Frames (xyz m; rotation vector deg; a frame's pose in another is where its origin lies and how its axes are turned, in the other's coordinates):
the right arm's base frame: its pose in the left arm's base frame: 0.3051 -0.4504 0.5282 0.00 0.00 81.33
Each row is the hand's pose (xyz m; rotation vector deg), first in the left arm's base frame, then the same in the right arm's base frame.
Working: the left arm's base frame: its pose in the right arm's base frame: 0.3993 0.3695 -0.5282 0.00 0.00 -81.33

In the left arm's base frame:
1: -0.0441 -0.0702 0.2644 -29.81 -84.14 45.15
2: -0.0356 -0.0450 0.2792 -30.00 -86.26 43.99
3: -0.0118 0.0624 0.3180 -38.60 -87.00 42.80
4: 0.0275 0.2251 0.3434 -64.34 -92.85 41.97
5: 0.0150 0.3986 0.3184 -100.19 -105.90 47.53
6: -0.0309 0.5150 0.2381 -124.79 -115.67 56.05
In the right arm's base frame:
1: 0.3232 0.4025 -0.2638 -75.33 -43.19 -19.86
2: 0.3494 0.3979 -0.2490 -76.94 -44.70 -20.20
3: 0.4592 0.3906 -0.2102 -83.83 -39.82 -19.82
4: 0.6259 0.3763 -0.1848 -105.76 -27.58 -12.62
5: 0.7956 0.4148 -0.2098 -135.17 -14.02 11.54
6: 0.9037 0.4777 -0.2901 -151.24 -5.71 37.04

